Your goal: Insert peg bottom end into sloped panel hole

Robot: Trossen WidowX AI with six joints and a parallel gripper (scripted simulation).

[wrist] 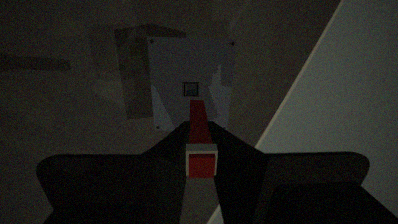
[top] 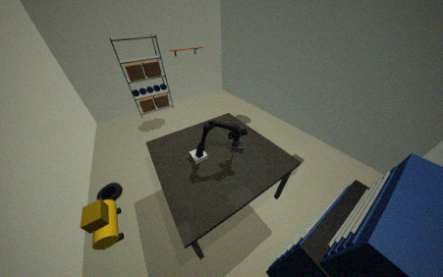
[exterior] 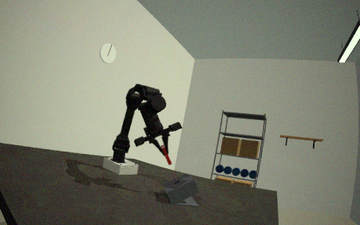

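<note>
The panel is 70 mm ahead of my gripper tip, 40 mm to the left of it and 120 mm below it. From my gripper tip the other things lie so: red square peg 10 mm behind, 10 mm to the right, 10 mm above.
</note>
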